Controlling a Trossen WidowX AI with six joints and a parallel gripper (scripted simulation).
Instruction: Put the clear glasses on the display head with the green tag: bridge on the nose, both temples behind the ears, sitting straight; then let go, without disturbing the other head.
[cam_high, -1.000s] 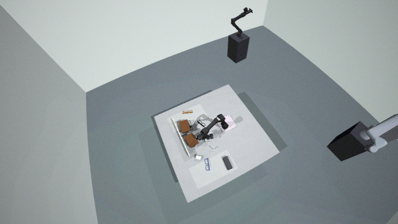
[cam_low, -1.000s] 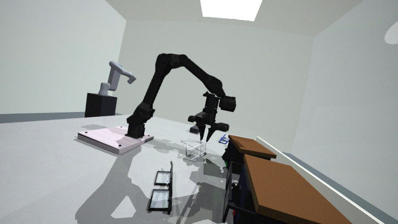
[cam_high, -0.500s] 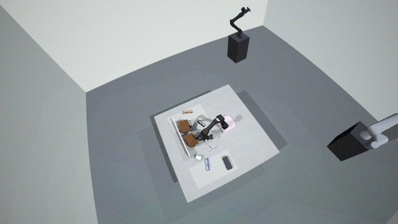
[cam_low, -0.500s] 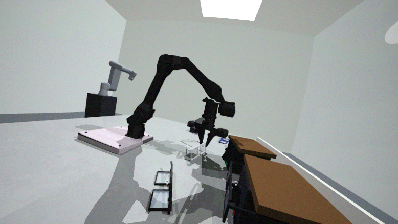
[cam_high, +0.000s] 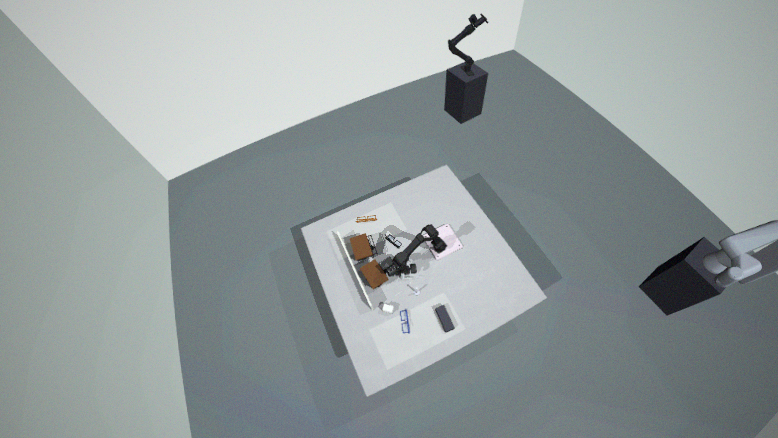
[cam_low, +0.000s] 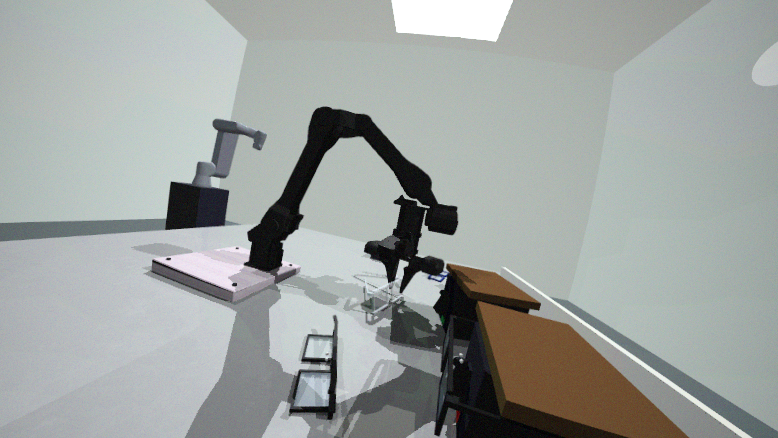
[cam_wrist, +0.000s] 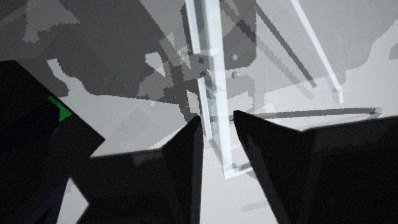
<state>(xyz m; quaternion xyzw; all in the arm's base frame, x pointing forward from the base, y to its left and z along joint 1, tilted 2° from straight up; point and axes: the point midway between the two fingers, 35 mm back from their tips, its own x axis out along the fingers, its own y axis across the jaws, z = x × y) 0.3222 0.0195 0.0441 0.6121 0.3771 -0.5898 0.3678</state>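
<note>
The thin stand lies 10 mm behind my gripper tip and 150 mm to the left of it. From my gripper tip the other things lie so: white rail: 260 mm ahead, 200 mm to the right, 30 mm above; then display head: 120 mm ahead, 300 mm to the right, 40 mm above; then white block: 210 mm ahead, 150 mm to the left, 10 mm above.
</note>
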